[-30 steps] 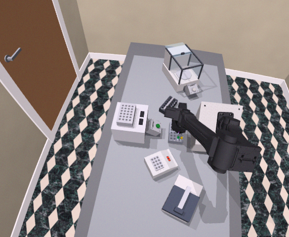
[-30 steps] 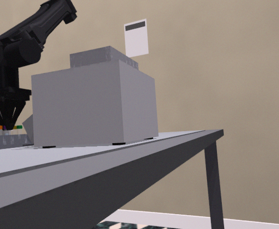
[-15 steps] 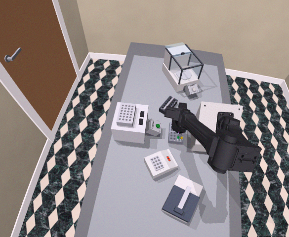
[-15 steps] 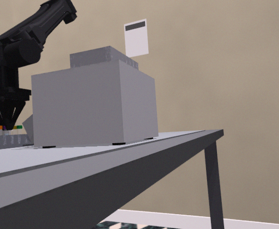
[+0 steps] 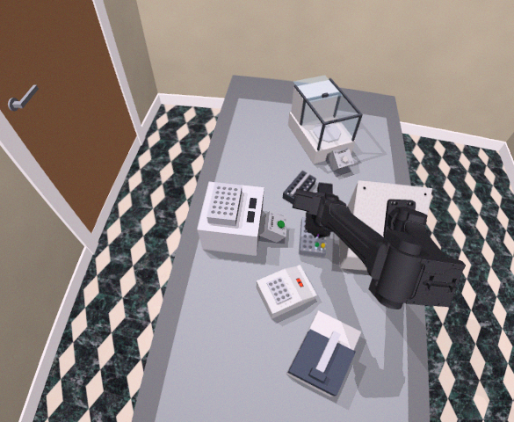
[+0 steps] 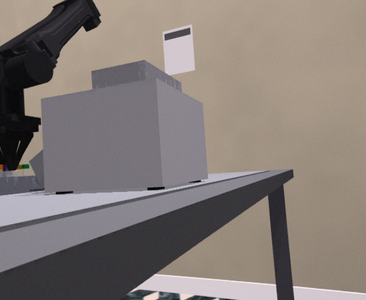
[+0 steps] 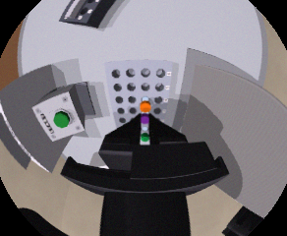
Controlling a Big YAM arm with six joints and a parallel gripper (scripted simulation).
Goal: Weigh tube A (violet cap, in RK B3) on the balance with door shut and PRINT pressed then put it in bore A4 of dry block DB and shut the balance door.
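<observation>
The tube rack RK is 1 cm ahead of my hand, 1 cm to the right of it and 3 cm below it. The rest, counted from my hand: dry block DB: 10 cm ahead, 19 cm to the left, 2 cm below; then black magnet block MG: 5 cm ahead, 21 cm to the right, 3 cm below; then white PRINT key: 12 cm behind, 32 cm to the right, 2 cm above.
</observation>
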